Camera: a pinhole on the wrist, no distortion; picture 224 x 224 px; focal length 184.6 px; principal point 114.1 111.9 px. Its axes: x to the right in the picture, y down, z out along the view. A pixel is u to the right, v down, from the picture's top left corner.
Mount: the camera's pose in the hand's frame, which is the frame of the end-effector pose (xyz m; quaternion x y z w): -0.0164 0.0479 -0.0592 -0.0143 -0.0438 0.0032 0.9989
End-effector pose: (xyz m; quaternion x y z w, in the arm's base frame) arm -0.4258 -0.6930 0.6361 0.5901 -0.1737 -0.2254 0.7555
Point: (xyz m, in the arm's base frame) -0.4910 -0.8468 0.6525
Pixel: 169.2 44.7
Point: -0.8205 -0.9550 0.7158
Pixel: 67.9 79.2
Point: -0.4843 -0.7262 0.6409
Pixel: 106.9 15.7
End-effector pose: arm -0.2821 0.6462 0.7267 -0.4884 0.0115 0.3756 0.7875
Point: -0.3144 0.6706 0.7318
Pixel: 141.1 52.5
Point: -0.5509 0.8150 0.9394
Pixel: 57.4 103.9
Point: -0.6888 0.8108 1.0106
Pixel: 23.5 115.1
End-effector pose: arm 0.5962 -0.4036 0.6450 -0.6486 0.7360 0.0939 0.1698
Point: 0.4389 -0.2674 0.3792
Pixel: 133.7 188.1
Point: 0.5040 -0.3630 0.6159
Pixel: 128.9 211.6
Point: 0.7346 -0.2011 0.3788
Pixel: 90.1 44.6
